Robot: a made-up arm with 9 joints. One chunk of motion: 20 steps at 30 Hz.
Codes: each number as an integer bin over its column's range. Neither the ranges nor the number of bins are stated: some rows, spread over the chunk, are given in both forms.
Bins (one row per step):
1: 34 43 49 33 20 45 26 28 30
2: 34 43 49 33 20 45 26 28 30
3: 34 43 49 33 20 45 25 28 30
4: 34 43 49 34 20 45 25 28 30
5: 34 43 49 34 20 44 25 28 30
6: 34 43 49 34 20 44 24 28 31
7: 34 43 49 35 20 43 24 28 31
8: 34 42 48 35 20 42 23 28 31
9: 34 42 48 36 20 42 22 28 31
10: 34 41 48 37 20 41 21 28 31
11: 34 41 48 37 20 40 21 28 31
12: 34 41 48 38 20 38 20 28 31
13: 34 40 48 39 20 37 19 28 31
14: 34 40 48 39 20 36 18 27 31
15: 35 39 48 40 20 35 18 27 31
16: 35 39 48 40 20 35 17 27 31
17: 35 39 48 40 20 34 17 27 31
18: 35 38 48 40 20 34 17 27 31
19: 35 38 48 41 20 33 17 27 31
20: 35 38 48 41 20 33 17 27 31
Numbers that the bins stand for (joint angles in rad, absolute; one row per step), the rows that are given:
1: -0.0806 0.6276 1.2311 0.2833 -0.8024 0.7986 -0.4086 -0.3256 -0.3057
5: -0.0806 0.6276 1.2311 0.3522 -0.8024 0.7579 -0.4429 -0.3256 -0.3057
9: -0.0806 0.5400 1.1419 0.4900 -0.8024 0.6767 -0.5457 -0.3256 -0.2386
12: -0.0806 0.4524 1.1419 0.6278 -0.8024 0.5141 -0.6143 -0.3256 -0.2386
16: -0.0289 0.2771 1.1419 0.7656 -0.8024 0.3922 -0.7171 -0.3700 -0.2386
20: -0.0289 0.1895 1.1419 0.8344 -0.8024 0.3110 -0.7171 -0.3700 -0.2386
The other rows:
2: -0.0806 0.6276 1.2311 0.2833 -0.8024 0.7986 -0.4086 -0.3256 -0.3057
3: -0.0806 0.6276 1.2311 0.2833 -0.8024 0.7986 -0.4429 -0.3256 -0.3057
4: -0.0806 0.6276 1.2311 0.3522 -0.8024 0.7986 -0.4429 -0.3256 -0.3057
6: -0.0806 0.6276 1.2311 0.3522 -0.8024 0.7579 -0.4771 -0.3256 -0.2386
7: -0.0806 0.6276 1.2311 0.4211 -0.8024 0.7173 -0.4771 -0.3256 -0.2386
8: -0.0806 0.5400 1.1419 0.4211 -0.8024 0.6767 -0.5114 -0.3256 -0.2386
10: -0.0806 0.4524 1.1419 0.5589 -0.8024 0.6360 -0.5800 -0.3256 -0.2386
11: -0.0806 0.4524 1.1419 0.5589 -0.8024 0.5954 -0.5800 -0.3256 -0.2386
13: -0.0806 0.3648 1.1419 0.6967 -0.8024 0.4735 -0.6486 -0.3256 -0.2386
14: -0.0806 0.3648 1.1419 0.6967 -0.8024 0.4329 -0.6829 -0.3700 -0.2386
15: -0.0289 0.2771 1.1419 0.7656 -0.8024 0.3922 -0.6829 -0.3700 -0.2386
17: -0.0289 0.2771 1.1419 0.7656 -0.8024 0.3516 -0.7171 -0.3700 -0.2386
18: -0.0289 0.1895 1.1419 0.7656 -0.8024 0.3516 -0.7171 -0.3700 -0.2386
19: -0.0289 0.1895 1.1419 0.8344 -0.8024 0.3110 -0.7171 -0.3700 -0.2386

